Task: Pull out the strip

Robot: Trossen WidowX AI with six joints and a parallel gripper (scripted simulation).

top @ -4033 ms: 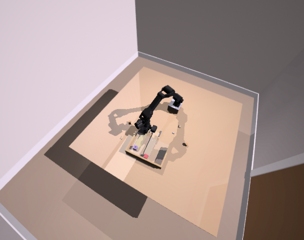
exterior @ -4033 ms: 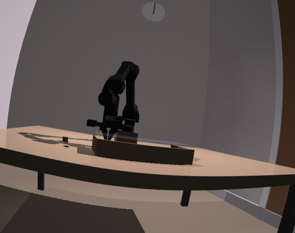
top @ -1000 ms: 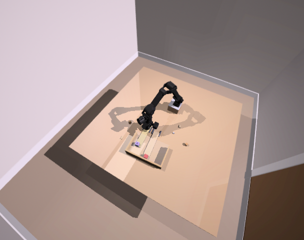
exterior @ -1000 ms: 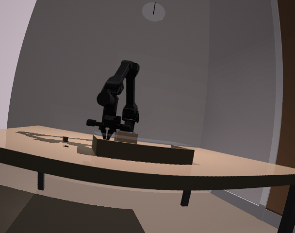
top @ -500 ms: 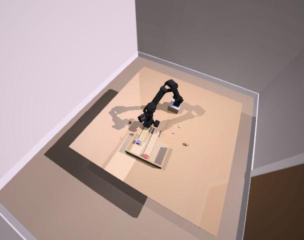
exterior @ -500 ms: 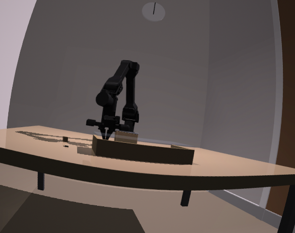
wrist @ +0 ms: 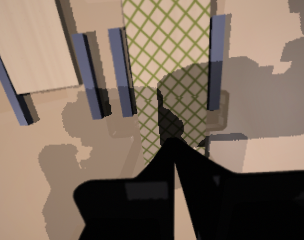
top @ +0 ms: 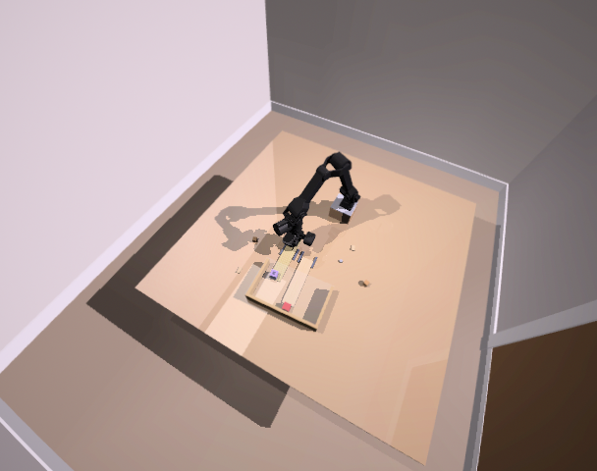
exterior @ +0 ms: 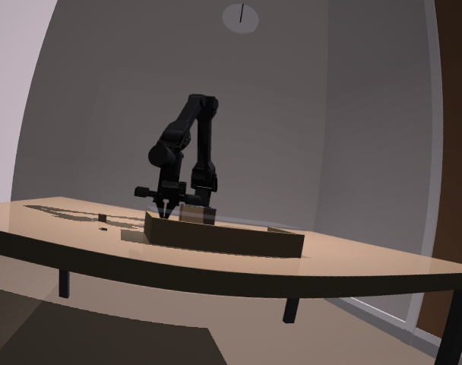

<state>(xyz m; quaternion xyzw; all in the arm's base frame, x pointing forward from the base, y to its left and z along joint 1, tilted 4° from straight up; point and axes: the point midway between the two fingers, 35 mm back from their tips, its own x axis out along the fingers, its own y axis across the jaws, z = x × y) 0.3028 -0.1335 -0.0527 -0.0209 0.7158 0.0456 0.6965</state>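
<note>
Now: the purple cube 20 cm ahead of my gripper tip, 1 cm to the left of it and 1 cm above it.
</note>
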